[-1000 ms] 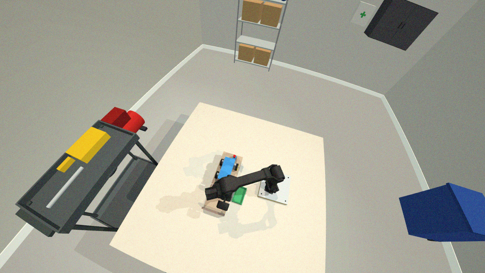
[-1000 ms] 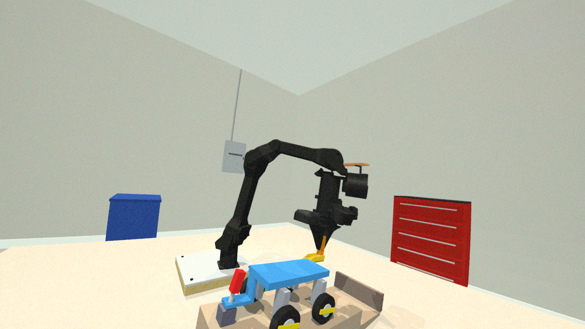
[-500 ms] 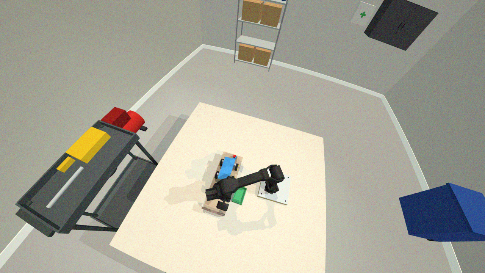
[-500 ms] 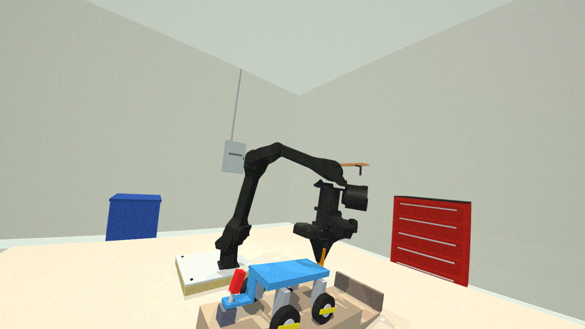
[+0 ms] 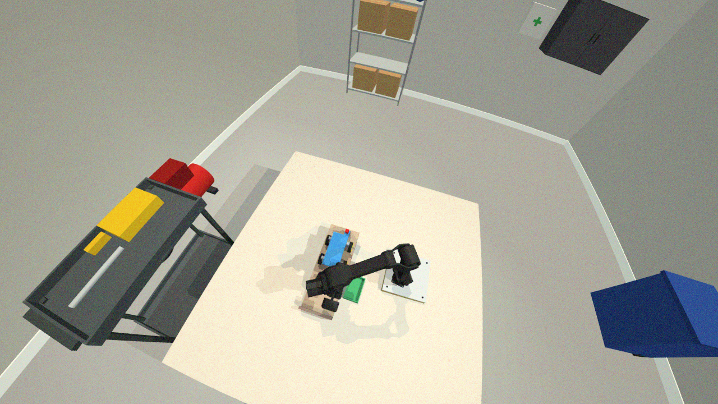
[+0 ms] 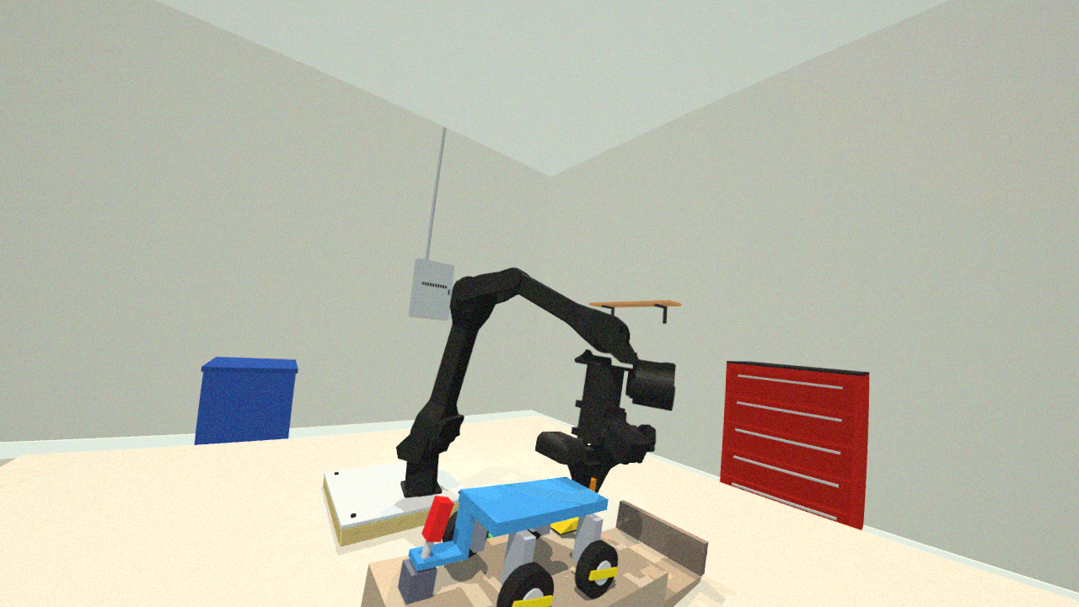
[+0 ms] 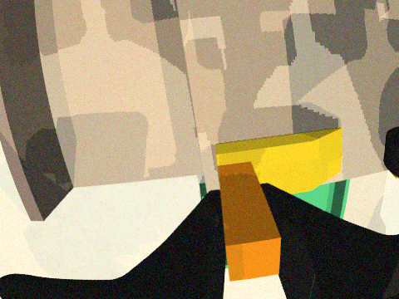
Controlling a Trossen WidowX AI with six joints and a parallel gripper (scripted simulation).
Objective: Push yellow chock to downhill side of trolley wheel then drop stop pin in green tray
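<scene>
Now: gripper tip 8 cm short of the red-headed stop pin, 24 cm to the left of it and 4 cm below it. Also, from my gripper tip: raised lip 4 cm ahead, 12 cm to the left, 6 cm below; green tray 6 cm behind, 6 cm to the right, 9 cm below; yellow chock 1 cm ahead, 2 cm to the right, 1 cm below.
</scene>
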